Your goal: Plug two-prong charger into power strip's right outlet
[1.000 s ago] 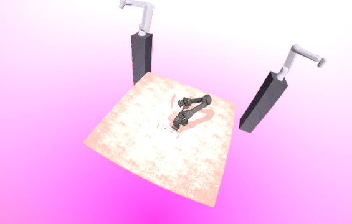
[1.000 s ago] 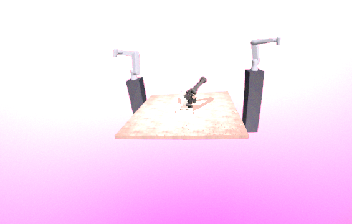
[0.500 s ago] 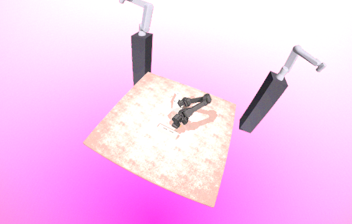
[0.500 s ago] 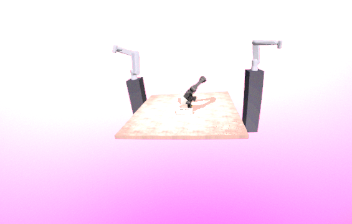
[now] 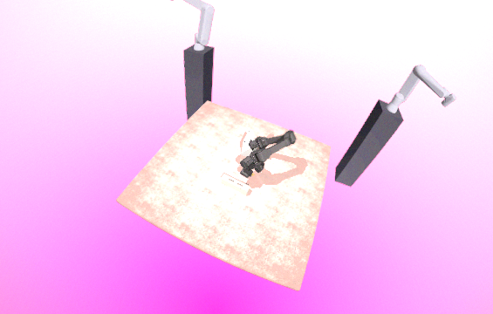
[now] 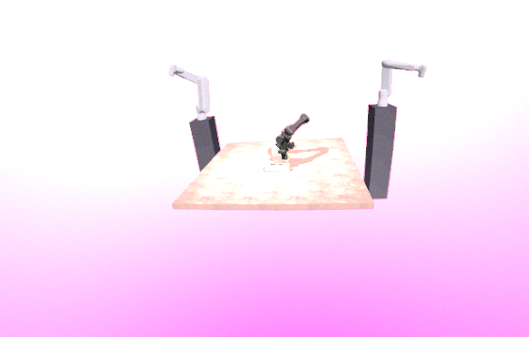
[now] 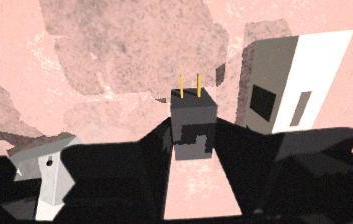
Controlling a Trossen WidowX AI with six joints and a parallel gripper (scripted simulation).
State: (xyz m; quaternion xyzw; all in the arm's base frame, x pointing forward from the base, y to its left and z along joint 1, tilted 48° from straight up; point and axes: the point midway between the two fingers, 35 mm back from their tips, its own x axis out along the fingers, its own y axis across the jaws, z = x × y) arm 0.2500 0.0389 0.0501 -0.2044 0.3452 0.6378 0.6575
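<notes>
Right now my gripper tip is 2 cm to the right of the grey charger and 1 cm below it.
</notes>
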